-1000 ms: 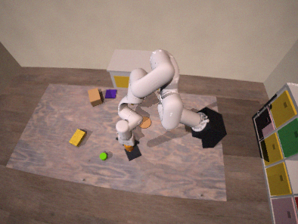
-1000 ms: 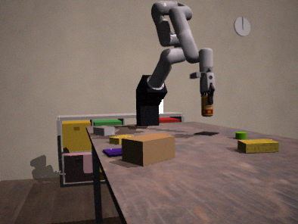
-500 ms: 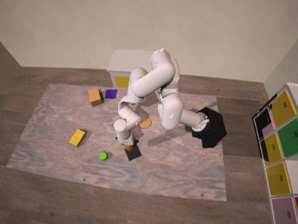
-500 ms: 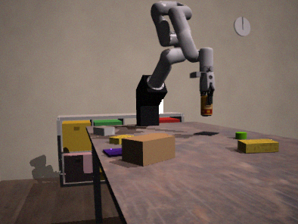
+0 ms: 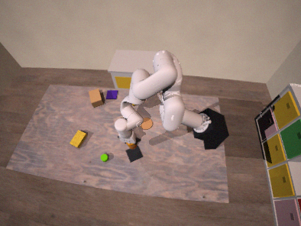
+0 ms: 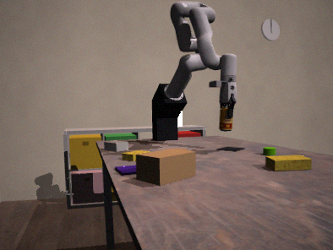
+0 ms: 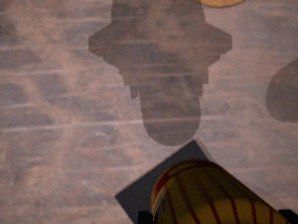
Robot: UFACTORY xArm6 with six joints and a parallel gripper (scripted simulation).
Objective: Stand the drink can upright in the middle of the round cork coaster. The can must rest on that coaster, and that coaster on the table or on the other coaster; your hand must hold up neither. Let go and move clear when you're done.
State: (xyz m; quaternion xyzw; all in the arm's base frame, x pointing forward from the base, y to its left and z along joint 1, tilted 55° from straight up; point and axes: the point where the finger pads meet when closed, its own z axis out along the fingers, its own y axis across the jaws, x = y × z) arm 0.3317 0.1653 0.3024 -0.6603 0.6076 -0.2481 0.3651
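My gripper is now 24 cm to the left of the round cork coaster, 17 cm above it and 2 cm short of it. Also, from my hand: black coaster 17 cm below, 3 cm to the left, 2 cm behind; green cylinder 16 cm to the left, 16 cm below, 16 cm ahead; drink can 2 cm below.
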